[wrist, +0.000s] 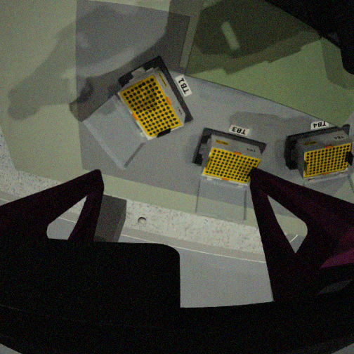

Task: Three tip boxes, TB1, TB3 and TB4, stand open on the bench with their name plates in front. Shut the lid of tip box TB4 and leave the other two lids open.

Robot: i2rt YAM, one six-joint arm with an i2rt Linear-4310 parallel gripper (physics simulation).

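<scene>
Tip box TB4 (327, 161) stands at the right of the wrist view, with its name plate (319, 125) beside its dark base; its clear lid hangs open on the lower side and runs partly out of view. Tip box TB3 (232, 165) stands right of the middle, its clear lid (221, 200) open. Tip box TB1 (151, 106) stands turned at the upper left, its clear lid (115, 131) open. My gripper (176, 177) is open and empty, above the bench. Its right fingertip overlaps the edge of TB3 in the view; the left fingertip appears below TB1's lid.
A grey mat (165, 177) lies under the boxes. A green area (280, 85) lies beyond them at the upper right. Dark arm parts show at the top right corner, and shadows fall across the upper left. A dark grey block (111, 217) shows behind the left finger.
</scene>
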